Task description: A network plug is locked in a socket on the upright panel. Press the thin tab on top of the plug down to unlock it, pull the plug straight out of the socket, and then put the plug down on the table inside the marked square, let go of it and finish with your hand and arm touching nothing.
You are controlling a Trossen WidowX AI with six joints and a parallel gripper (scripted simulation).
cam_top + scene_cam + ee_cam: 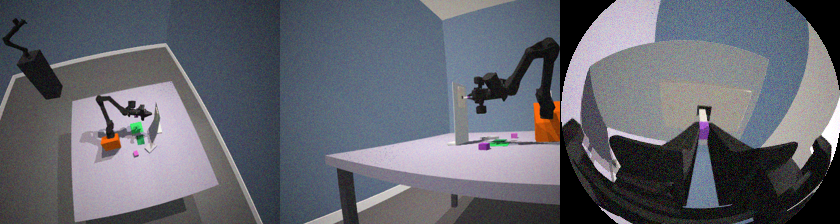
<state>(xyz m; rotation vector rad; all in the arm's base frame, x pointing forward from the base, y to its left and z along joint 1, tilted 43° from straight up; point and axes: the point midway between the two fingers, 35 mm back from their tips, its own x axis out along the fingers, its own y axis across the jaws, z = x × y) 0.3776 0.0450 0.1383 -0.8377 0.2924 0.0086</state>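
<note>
Now: the green marked square 25 cm below my gripper tip, 15 cm behind it and 1 cm to the left of it. Round my gripper tip: upright white panel: 10 cm below, 5 cm ahead; purple plug: right at my gripper tip.
</note>
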